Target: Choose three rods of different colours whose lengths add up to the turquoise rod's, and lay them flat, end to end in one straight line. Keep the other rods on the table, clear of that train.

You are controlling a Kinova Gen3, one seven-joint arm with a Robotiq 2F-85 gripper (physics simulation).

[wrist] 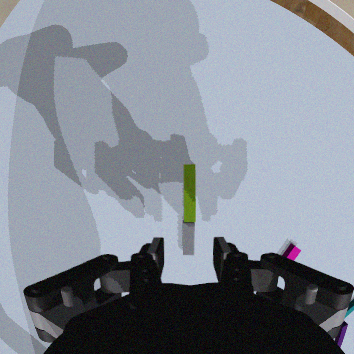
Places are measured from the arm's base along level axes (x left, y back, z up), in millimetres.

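Pixels of known places: gripper, fingertip midpoint: (188, 249).
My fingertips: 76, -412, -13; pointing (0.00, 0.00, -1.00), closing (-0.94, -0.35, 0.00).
Note:
For each thing: its top centre in the pictures, then the offset to it from my fingertips, as dx, dy, dz. "spot": a spot on its surface instead. Level surfaces: height alone.
- green rod, top centre: (189, 193) +12, -36, -34
- grey rod, top centre: (188, 239) -1, +2, -34
- magenta rod, top centre: (291, 256) -106, -11, -34
- turquoise rod, surface spot: (351, 309) spot: -249, +41, -34
- purple rod, top centre: (340, 339) -271, +94, -34
- round pale table top, surface height: dz -44
A green rod (189, 193) lies flat near the middle of the wrist view, pointing up and down the picture. A grey rod (188, 239) lies flat below it, its upper end at the green rod's lower end and in about the same line; any small gap is too fine to tell. My gripper (188, 249) is open and empty, one finger on each side of the grey rod and apart from it. A magenta rod (294, 252) lies slanted to the right, partly hidden by the gripper. Part of a turquoise rod (351, 309) shows at the right edge.
Part of a purple rod (342, 334) shows at the lower right, beside the gripper's linkage. The round pale table top (280, 125) has a brown rim (320, 20) at the upper right. Shadows of the arm and gripper fall across its left and middle, partly over the green rod.

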